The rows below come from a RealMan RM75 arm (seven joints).
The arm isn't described. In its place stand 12 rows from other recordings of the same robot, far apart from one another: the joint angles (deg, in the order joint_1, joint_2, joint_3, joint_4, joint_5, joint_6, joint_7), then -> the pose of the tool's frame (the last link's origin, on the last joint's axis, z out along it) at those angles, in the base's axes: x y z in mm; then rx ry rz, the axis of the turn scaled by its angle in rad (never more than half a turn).
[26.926 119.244 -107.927 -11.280 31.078 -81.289 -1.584] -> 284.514 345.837 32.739 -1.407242 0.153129 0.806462
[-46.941 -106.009 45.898 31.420 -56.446 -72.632 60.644] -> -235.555 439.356 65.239 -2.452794 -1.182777 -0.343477
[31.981 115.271 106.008 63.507 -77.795 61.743 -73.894] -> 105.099 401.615 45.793 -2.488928 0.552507 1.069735
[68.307 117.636 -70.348 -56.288 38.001 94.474 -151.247] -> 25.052 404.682 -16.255 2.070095 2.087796 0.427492
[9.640 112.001 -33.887 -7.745 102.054 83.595 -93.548] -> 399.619 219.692 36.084 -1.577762 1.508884 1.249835
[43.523 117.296 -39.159 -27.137 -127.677 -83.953 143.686] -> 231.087 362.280 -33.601 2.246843 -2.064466 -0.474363
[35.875 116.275 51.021 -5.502 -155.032 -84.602 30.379] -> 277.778 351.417 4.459 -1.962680 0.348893 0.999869
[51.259 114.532 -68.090 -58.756 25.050 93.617 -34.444] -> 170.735 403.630 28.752 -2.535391 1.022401 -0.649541
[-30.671 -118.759 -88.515 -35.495 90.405 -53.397 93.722] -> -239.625 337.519 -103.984 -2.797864 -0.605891 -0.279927
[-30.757 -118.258 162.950 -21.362 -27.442 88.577 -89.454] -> -332.839 285.933 -14.450 -2.206437 -1.500647 -0.949369
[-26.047 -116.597 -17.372 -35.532 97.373 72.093 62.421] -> -239.586 315.316 -64.224 -1.623698 0.236442 -0.216267
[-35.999 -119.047 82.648 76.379 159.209 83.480 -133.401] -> -186.695 374.733 4.265 -2.558676 -0.460323 0.713027
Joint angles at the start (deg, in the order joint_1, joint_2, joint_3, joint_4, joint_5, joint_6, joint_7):
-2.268 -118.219 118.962 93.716 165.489 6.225 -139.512
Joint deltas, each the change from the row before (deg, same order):
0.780 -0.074 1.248 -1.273 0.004 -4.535 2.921
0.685 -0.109 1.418 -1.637 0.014 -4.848 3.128
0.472 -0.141 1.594 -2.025 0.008 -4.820 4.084
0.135 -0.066 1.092 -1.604 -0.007 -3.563 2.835
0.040 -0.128 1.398 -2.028 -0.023 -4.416 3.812
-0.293 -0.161 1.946 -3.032 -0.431 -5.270 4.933
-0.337 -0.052 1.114 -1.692 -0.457 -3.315 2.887
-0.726 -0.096 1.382 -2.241 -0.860 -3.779 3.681
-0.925 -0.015 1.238 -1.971 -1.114 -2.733 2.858
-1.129 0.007 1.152 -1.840 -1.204 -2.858 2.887
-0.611 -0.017 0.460 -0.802 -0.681 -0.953 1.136
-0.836 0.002 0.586 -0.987 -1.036 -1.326 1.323
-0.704 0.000 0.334 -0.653 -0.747 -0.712 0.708
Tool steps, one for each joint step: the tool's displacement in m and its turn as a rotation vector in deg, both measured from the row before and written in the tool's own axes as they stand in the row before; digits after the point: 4 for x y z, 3 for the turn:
0.0016 0.0041 -0.0020 1.405 2.160 2.501
0.0016 0.0053 -0.0021 1.435 2.166 2.701
0.0016 0.0071 -0.0021 1.214 2.026 3.683
0.0015 0.0046 -0.0014 0.991 1.481 2.646
0.0028 0.0057 -0.0018 1.310 1.885 3.557
0.0033 0.0092 -0.0023 1.219 2.084 4.349
0.0029 0.0036 -0.0012 1.129 1.353 2.453
0.0034 0.0047 -0.0008 1.214 1.503 2.990
0.0025 0.0045 -0.0002 0.663 1.107 2.120
0.0028 0.0025 0.0006 1.047 1.182 2.208
0.0009 0.0013 0.0008 0.279 0.394 0.760
0.0010 0.0009 0.0012 0.528 0.473 0.757
0.0004 0.0005 0.0014 0.273 0.314 0.356

